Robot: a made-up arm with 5 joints.
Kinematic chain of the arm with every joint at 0, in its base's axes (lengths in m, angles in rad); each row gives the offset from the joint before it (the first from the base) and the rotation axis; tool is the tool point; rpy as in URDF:
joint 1: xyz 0 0 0.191 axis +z
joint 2: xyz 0 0 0 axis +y
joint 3: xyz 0.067 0 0.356 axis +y
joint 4: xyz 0.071 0 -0.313 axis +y
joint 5: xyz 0.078 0 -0.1 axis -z
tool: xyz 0 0 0 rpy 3.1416 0 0
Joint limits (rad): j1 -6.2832..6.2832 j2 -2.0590..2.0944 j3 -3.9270..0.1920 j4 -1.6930..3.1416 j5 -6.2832..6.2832
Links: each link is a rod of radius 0.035 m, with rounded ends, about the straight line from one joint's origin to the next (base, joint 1, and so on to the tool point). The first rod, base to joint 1, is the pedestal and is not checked.
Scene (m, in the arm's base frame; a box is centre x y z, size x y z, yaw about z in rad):
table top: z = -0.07
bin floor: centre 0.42 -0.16 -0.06 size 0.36 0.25 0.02 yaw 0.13
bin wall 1: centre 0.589 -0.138 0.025 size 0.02 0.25 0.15 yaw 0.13
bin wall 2: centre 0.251 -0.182 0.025 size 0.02 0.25 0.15 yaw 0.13
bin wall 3: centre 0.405 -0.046 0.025 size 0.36 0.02 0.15 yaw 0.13
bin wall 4: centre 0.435 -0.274 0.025 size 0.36 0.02 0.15 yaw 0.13
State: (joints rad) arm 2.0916 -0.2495 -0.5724 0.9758 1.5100
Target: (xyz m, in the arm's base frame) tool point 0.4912 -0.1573 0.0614
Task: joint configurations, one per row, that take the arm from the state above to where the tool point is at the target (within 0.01 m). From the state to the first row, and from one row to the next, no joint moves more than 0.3 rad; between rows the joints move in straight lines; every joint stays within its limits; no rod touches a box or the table.
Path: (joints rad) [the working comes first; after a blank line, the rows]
Joints at the target: -0.3099 0.6581 -1.1010 0.7280 1.5100
Straight joint move there: touches bin wall 3.

1: 1.8248 -0.1894 -0.6277 0.9529 1.5100
2: 1.5579 -0.1293 -0.6830 0.9299 1.5100
3: 1.2911 -0.0692 -0.7383 0.9070 1.5100
4: 1.0243 -0.0091 -0.7936 0.8841 1.5100
5: 0.7574 0.0509 -0.8490 0.8612 1.5100
6: 0.4906 0.1110 -0.9043 0.8382 1.5100
7: 0.2238 0.1711 -0.9596 0.8153 1.5100
8: -0.0431 0.2312 -1.0149 0.7924 1.5100
9: -0.3099 0.2913 -1.0702 0.7694 1.5100
10: -0.3099 0.4747 -1.0856 0.7487 1.5100
11: -0.3099 0.6581 -1.1010 0.7280 1.5100

